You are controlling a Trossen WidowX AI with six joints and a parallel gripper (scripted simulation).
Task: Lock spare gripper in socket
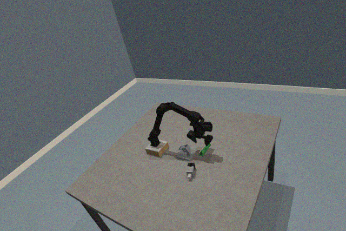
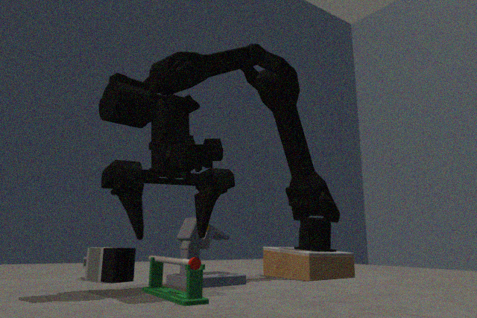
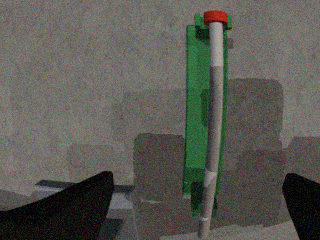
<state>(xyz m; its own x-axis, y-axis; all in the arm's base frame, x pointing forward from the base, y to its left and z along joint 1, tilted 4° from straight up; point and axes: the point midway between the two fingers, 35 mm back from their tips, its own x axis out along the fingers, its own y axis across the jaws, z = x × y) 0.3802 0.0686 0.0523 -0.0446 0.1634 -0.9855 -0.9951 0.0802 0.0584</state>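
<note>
My gripper tip is now 10 mm short of the green pin rest, 20 mm to the right of it and 50 mm above it. The rest, counted from my gripper tip: spare gripper 10 mm ahead, 230 mm to the right, 50 mm below; then grey mount 100 mm behind, 80 mm to the right, 20 mm below.
</note>
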